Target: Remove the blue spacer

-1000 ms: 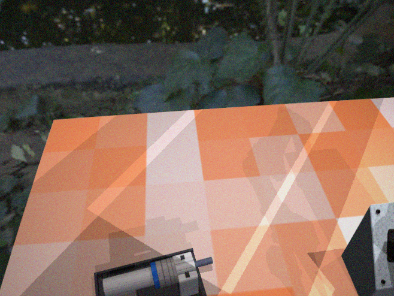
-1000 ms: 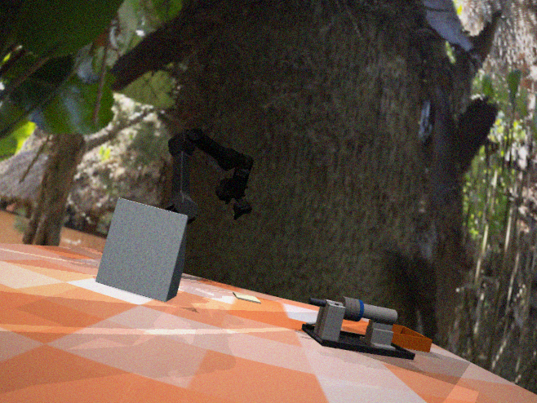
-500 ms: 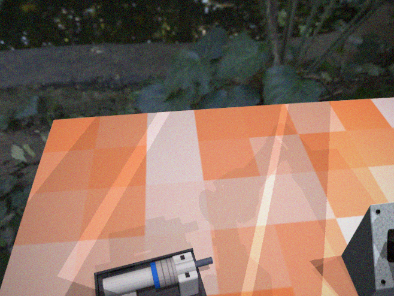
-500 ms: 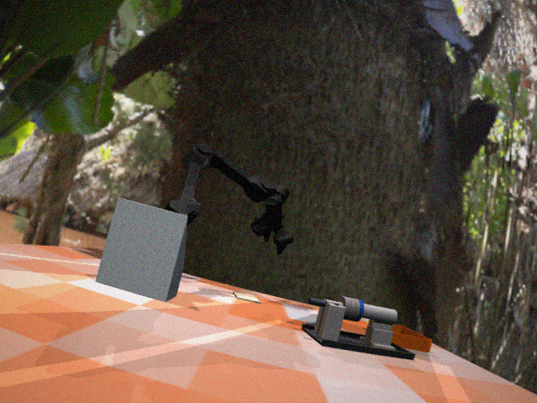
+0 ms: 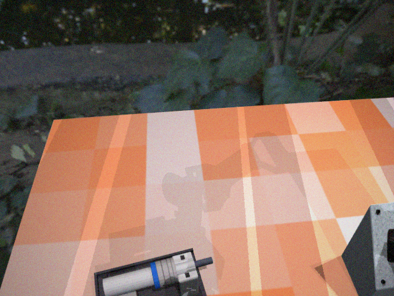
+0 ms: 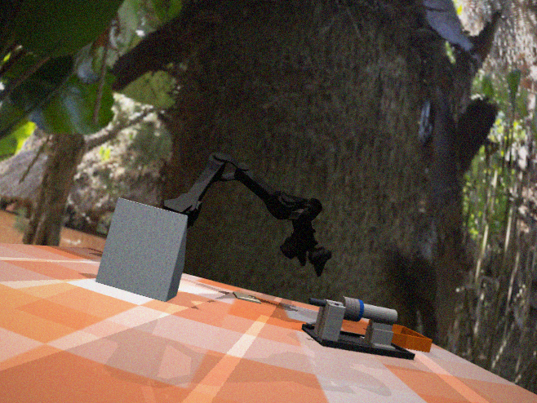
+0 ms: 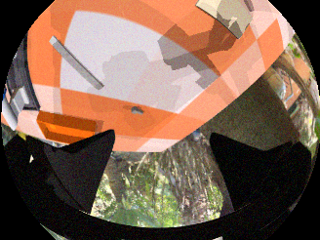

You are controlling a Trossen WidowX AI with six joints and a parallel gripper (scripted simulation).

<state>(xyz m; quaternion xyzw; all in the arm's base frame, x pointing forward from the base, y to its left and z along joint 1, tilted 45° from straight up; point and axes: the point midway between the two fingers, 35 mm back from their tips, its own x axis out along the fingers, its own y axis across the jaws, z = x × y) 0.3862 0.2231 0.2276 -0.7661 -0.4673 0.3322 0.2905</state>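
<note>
My gripper tip is 340 mm to the left of the thin dark shaft, 60 mm above it and 50 mm short of it. The rest, counted from my gripper tip: blue spacer: 330 mm to the right, 90 mm ahead, 60 mm below; small flat plate: 190 mm behind, 140 mm below, 50 mm to the left; orange tray: 280 mm ahead, 130 mm to the right, 130 mm below.
</note>
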